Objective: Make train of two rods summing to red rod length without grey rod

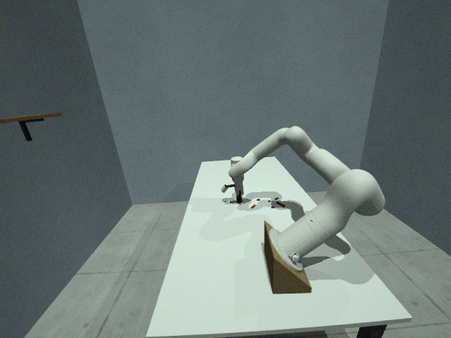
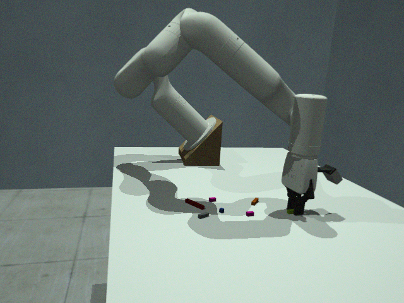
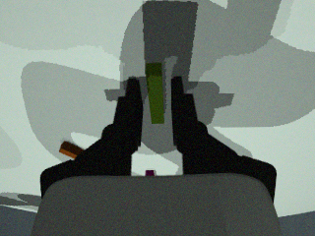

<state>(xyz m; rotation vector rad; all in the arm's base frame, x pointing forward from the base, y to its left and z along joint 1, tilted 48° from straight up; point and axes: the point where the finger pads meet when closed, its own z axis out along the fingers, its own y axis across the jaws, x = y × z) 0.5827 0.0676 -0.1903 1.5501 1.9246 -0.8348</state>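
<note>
Now: hand 2 cm above the lime rod. From my hand the other things lie so: grey rod: 27 cm to the right, 2 cm below, 2 cm ahead; orange rod: 10 cm to the right, 7 cm behind, 2 cm below; blue rod: 22 cm to the right, 2 cm below, 1 cm behind.
</note>
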